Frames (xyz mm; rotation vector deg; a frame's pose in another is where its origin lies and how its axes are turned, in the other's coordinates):
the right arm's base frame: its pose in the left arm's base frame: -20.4 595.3 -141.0 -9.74 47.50 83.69
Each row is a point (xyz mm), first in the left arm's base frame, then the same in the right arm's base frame.
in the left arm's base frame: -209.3 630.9 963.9
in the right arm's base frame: -597.8 592.1 741.4
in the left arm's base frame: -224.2 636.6 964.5
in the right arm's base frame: -592.0 606.9 739.3
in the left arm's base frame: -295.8 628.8 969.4
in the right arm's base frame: -593.6 673.0 710.4
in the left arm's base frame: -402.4 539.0 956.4
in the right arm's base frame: -646.9 751.9 607.8
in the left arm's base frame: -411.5 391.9 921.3
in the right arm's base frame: -743.7 724.7 494.5
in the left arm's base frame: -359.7 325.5 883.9
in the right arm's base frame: -780.7 653.2 449.7
